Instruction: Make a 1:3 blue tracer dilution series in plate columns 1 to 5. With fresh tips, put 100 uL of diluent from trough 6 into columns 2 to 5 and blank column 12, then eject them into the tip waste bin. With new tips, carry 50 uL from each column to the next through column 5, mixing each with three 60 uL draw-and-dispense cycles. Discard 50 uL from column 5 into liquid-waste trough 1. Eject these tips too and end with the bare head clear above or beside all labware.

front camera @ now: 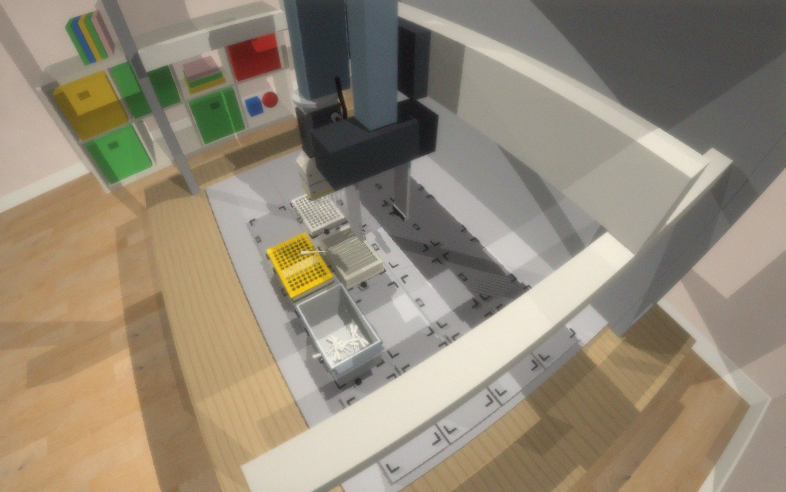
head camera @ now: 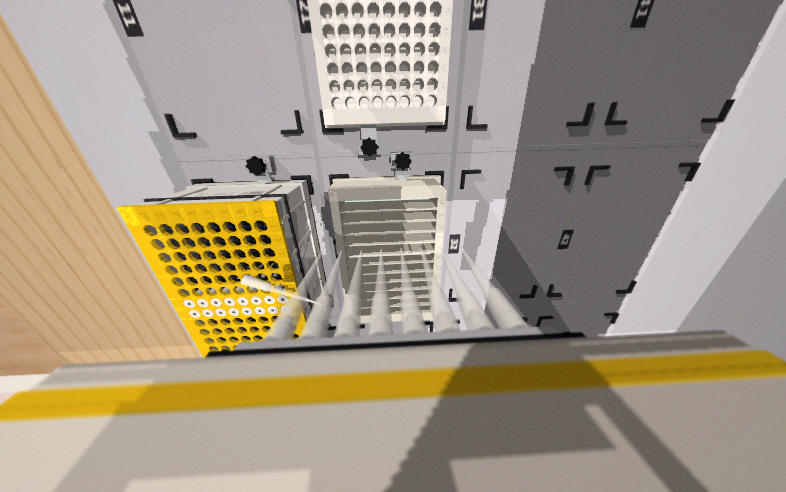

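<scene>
The pipetting head [front camera: 316, 176] [head camera: 348, 452] carries eight pale tips [head camera: 379, 301], which hang above the multi-trough reservoir [front camera: 368, 273] [head camera: 338, 226] in the head view; no blue shows in them. The white plate [front camera: 317, 212] [head camera: 384, 117] is behind the reservoir; its near row looks whiter, and its far columns are cut off in the head view. The yellow tip rack [front camera: 313, 288] [head camera: 200, 211] holds two rows of white tips. The grey waste bin [front camera: 355, 360] contains a pile of used tips [front camera: 345, 343]. The parked plate gripper [front camera: 382, 227] hangs open and empty, its two paddles wide apart.
A loose tip [front camera: 312, 251] [head camera: 266, 285] lies across the tip rack towards the reservoir. Another tip [front camera: 316, 355] sticks out at the bin's left side. Black knobs [head camera: 368, 147] [head camera: 255, 165] stand between the deck positions. A white frame beam [front camera: 435, 394] crosses the front.
</scene>
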